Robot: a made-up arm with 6 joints. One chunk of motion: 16 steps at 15 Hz.
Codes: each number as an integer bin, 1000 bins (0 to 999) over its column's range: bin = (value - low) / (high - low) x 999, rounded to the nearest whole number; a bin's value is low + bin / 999 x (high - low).
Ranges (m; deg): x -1.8..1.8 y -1.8..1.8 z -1.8..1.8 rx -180..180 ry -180..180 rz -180..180
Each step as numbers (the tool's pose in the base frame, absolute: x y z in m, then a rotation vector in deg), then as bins.
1 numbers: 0.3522 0.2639 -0.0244 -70.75 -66.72 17.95
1 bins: 597 573 493 303 314 549
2 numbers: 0.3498 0.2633 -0.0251 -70.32 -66.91 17.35
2 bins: 597 573 493 304 314 548
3 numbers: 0.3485 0.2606 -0.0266 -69.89 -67.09 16.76
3 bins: 596 572 492 306 313 546
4 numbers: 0.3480 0.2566 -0.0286 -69.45 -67.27 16.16
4 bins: 596 571 492 307 313 544
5 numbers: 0.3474 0.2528 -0.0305 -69.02 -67.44 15.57
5 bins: 596 570 491 308 312 543
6 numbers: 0.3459 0.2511 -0.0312 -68.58 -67.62 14.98
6 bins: 595 569 491 309 312 541
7 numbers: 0.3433 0.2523 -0.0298 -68.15 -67.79 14.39
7 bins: 595 570 491 310 311 539
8 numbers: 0.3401 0.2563 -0.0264 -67.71 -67.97 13.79
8 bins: 594 571 492 312 311 538
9 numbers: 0.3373 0.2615 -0.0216 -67.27 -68.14 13.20
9 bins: 593 572 494 313 310 536
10 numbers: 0.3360 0.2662 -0.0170 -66.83 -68.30 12.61
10 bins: 593 573 495 314 310 534
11 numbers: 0.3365 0.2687 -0.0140 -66.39 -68.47 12.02
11 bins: 593 574 496 315 309 533
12 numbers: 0.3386 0.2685 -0.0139 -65.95 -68.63 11.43
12 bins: 593 574 496 316 309 531
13 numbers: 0.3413 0.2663 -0.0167 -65.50 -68.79 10.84
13 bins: 594 573 495 318 309 530
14 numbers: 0.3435 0.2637 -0.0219 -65.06 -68.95 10.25
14 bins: 595 573 493 319 308 528
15 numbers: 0.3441 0.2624 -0.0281 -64.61 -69.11 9.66
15 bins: 595 572 492 320 308 526
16 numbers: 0.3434 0.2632 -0.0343 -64.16 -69.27 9.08
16 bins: 595 573 490 321 307 525
